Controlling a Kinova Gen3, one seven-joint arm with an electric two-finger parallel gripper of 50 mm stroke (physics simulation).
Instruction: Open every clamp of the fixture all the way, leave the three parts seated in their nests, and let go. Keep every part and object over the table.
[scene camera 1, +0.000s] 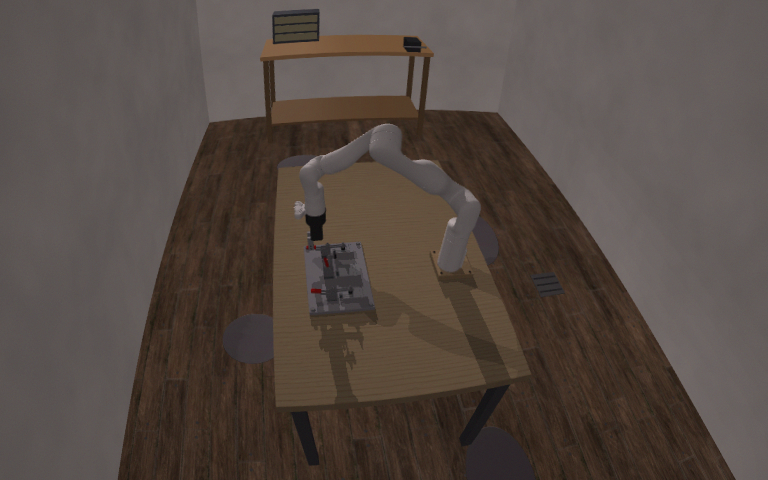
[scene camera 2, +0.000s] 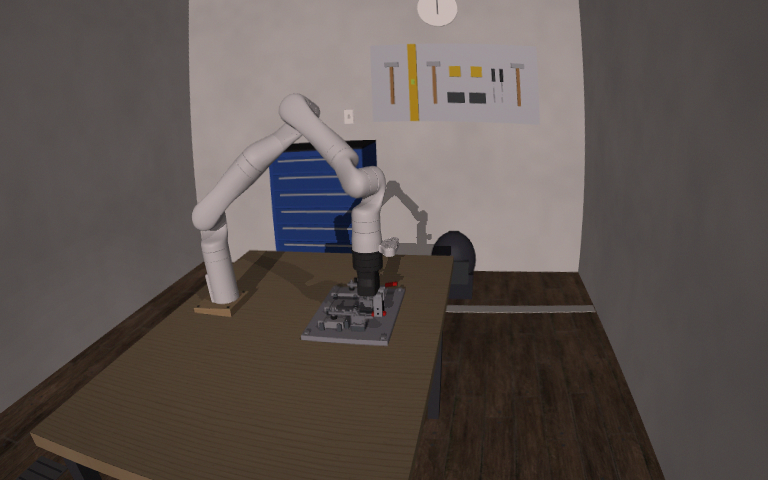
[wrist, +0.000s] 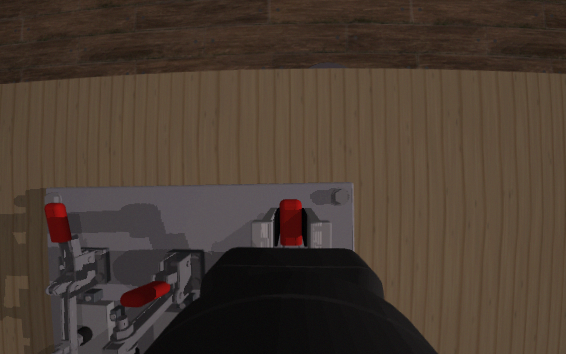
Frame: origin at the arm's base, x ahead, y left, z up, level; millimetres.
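Seen in the pictures: gripper, between the fingertips: (scene camera 1: 311, 247) (scene camera 2: 379, 313) (wrist: 290, 221); arm's base, origin of its link: (scene camera 1: 448, 263) (scene camera 2: 226, 298).
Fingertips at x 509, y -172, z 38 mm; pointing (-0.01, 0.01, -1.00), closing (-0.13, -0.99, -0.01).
Offsets run from my fingertips to a thing's top centre. "pt": to the spot under its first point. Level surfaces: height alone.
The fixture's grey plate (scene camera 1: 312, 277) (scene camera 2: 345, 338) (wrist: 200, 200) lies on the table and carries three red-handled clamps. My gripper (scene camera 1: 310, 243) (scene camera 2: 378, 308) (wrist: 290, 221) points down at one end of it, shut on the end clamp's red handle {dx -3, dy +0, dz +7 mm} (wrist: 291, 215), one finger on each side. The middle clamp's red handle {dx -35, dy +114, dz +43 mm} (scene camera 1: 325, 262) (wrist: 145, 294) lies slantwise over its own clamp in the wrist view. The other end clamp's red handle {dx +3, dy +221, dz +4 mm} (scene camera 1: 316, 290) (scene camera 2: 391, 284) (wrist: 58, 223) points outward to the near table edge. Clamps, shadows and my gripper partly hide the parts; their seating is hard to tell.
The wooden table {dz -62 mm} (scene camera 1: 396, 350) (scene camera 2: 226, 384) (wrist: 425, 150) has its long edge close beyond the handle side of the plate. A bolt head {pt dx +11, dy -52, dz -40 mm} (wrist: 341, 196) stands at the plate corner near the held handle. The arm's base (scene camera 1: 451, 254) (scene camera 2: 222, 283) stands across the table.
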